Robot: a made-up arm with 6 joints.
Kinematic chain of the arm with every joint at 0, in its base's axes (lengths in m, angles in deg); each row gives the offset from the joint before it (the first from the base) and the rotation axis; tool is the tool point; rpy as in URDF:
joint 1: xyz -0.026 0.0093 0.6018 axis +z
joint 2: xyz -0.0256 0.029 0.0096 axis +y
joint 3: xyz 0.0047 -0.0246 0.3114 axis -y
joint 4: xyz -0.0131 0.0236 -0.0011 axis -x
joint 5: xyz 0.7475 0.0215 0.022 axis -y
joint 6: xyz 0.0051 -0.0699 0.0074 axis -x
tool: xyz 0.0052 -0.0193 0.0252 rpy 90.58 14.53 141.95
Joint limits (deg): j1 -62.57..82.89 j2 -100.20..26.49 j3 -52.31..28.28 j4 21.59..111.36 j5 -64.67..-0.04 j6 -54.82..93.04
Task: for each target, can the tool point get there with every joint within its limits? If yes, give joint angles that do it. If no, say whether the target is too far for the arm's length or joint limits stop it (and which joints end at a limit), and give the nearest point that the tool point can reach.
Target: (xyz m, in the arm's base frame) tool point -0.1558 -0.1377 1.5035
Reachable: yes | joints 64.20 -62.99 14.79 55.76 -17.09 79.78
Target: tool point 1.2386 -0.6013 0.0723
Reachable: no: too far | nearest point 0.6715 -0.3275 0.4716 | short by 0.746 m
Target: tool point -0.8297 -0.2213 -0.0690
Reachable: no: joint limits stop it (at a limit: joint 1, joint 2, joint 3, joint 4, joint 5) | nearest point -0.0875 0.2925 0.1597 | short by 0.931 m
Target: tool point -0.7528 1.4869 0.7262
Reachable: no: too far | nearest point -0.4080 0.7859 1.0902 | short by 0.862 m
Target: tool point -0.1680 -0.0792 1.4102
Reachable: yes | joints 50.04 -80.07 -8.98 67.60 -20.18 10.30
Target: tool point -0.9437 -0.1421 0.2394
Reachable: no: joint limits stop it (at a limit: joint 2, joint 3, joint 5) | nearest point -0.8795 -0.1315 1.0896 | short by 0.853 m
